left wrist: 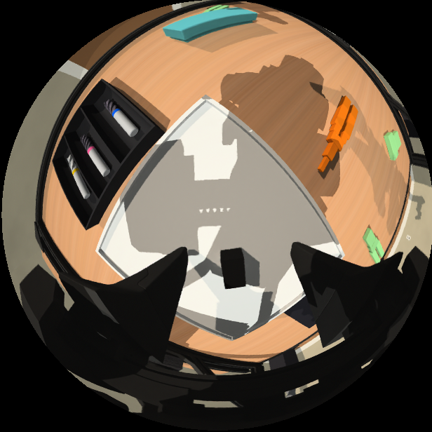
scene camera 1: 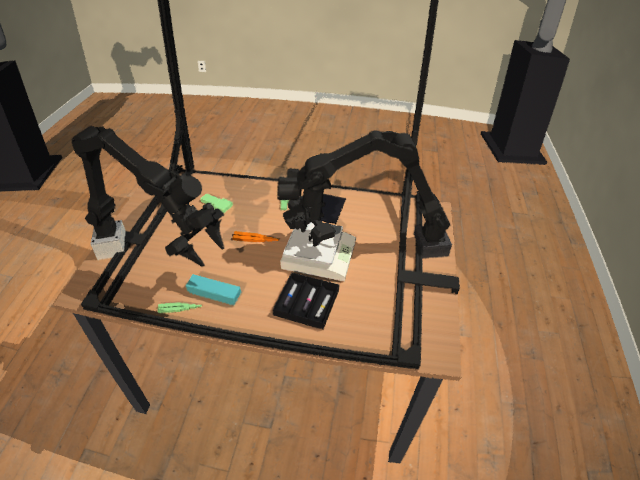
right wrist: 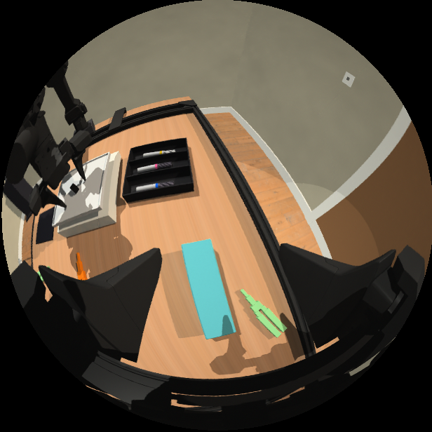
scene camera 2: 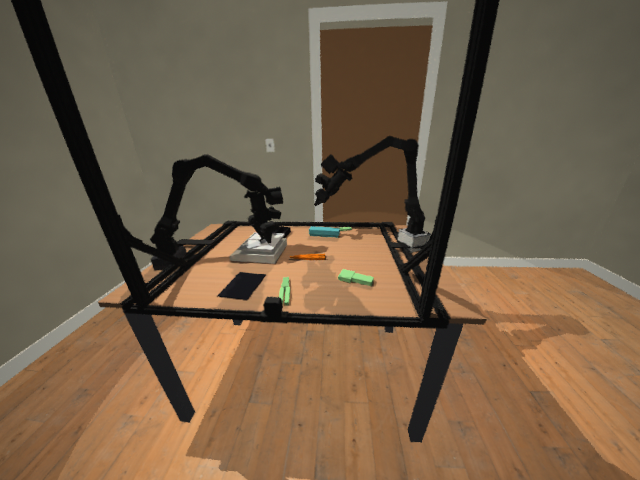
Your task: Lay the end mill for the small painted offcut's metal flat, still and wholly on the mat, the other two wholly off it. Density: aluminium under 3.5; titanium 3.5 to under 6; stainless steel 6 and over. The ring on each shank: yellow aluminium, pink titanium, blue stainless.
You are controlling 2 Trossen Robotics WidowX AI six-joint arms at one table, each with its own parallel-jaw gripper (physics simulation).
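Frame: origin at the left arm's base, x ahead, y left, z up, level; millimetres.
Seen in the pictures: left gripper, between the fingertips: point(scene camera 1: 309, 238) point(scene camera 2: 265, 240); right gripper, between the fingertips: point(scene camera 1: 213, 257) point(scene camera 2: 318, 202); left arm's base, origin of its link: point(scene camera 1: 433, 235) point(scene camera 2: 168, 252); right arm's base, origin of its link: point(scene camera 1: 106, 231) point(scene camera 2: 414, 231).
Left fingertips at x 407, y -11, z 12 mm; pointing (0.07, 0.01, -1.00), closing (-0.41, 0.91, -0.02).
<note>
Offsets run from my left fingertips to a thing's middle. Level surfaces: height alone.
The small black offcut point(left wrist: 233, 268) point(right wrist: 74, 188) lies on the white pan of the scale point(scene camera 1: 310, 262) point(scene camera 2: 253, 256). The left gripper point(scene camera 1: 309, 233) point(scene camera 2: 265, 238) point(left wrist: 240, 246) is open above the pan, fingertips either side of the offcut in the left wrist view. The end mills with blue ring @(57 mm down, 73 mm ahead, 172 mm left) point(scene camera 1: 291, 292) point(left wrist: 124, 121) point(right wrist: 148, 186), pink ring @(57 mm down, 20 mm ahead, 195 mm left) point(scene camera 1: 309, 298) point(left wrist: 98, 160) point(right wrist: 149, 167) and yellow ring @(57 mm down, 16 mm back, 224 mm left) point(scene camera 1: 323, 305) point(left wrist: 79, 181) point(right wrist: 152, 153) lie in separate tray compartments. The dark mat @(62 mm down) point(scene camera 1: 334, 207) point(scene camera 2: 241, 285) point(right wrist: 46, 226) bears no end mill. The right gripper point(scene camera 1: 212, 256) point(right wrist: 221, 247) is open and empty.
The black tray @(51 mm down, 28 mm ahead, 201 mm left) point(scene camera 1: 298, 321) point(left wrist: 126, 176) stands beside the scale. A teal block @(47 mm down, 298 mm ahead, 142 mm left) point(scene camera 1: 212, 290) point(right wrist: 207, 287) and green tweezer-like tool @(60 mm down, 399 mm ahead, 188 mm left) point(scene camera 1: 178, 307) point(right wrist: 262, 312) lie near the right gripper. An orange tool @(59 mm down, 168 mm ahead, 87 mm right) point(scene camera 1: 253, 237) point(left wrist: 341, 127) lies mid-table; green pieces point(scene camera 1: 216, 202) point(scene camera 2: 284, 290) lie beyond.
</note>
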